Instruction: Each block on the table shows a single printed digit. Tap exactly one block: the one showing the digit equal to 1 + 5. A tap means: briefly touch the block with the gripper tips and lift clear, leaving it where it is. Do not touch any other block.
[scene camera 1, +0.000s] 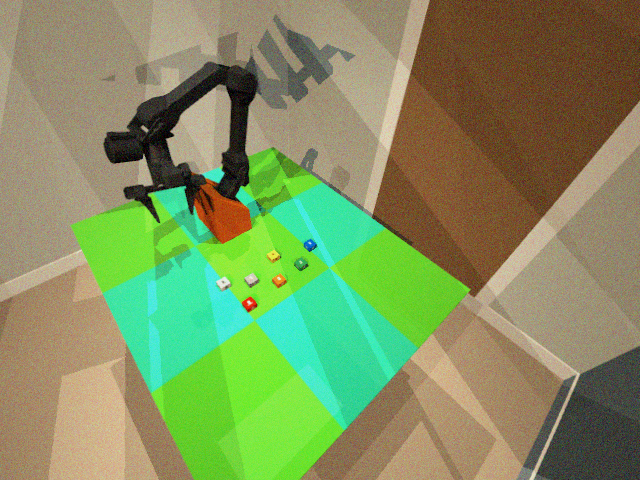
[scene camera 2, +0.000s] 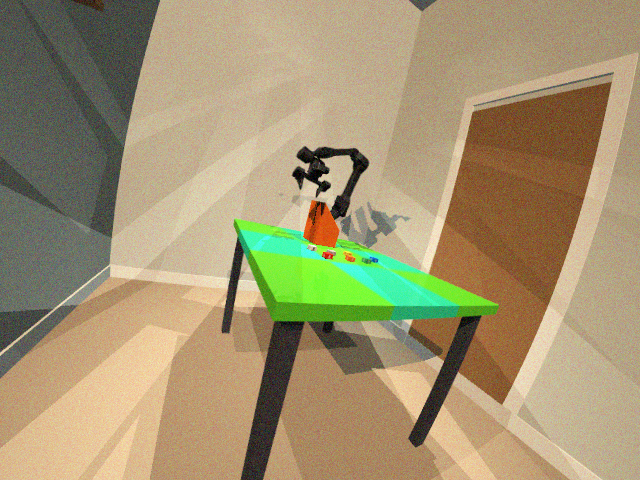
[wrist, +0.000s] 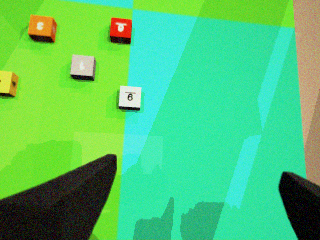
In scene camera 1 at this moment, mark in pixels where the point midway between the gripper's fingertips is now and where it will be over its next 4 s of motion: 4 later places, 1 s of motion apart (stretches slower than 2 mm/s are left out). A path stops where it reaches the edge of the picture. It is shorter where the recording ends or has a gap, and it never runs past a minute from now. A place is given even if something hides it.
The gripper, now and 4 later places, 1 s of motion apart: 176, 218; 215, 260; 246, 258; 273, 232; 308, 220
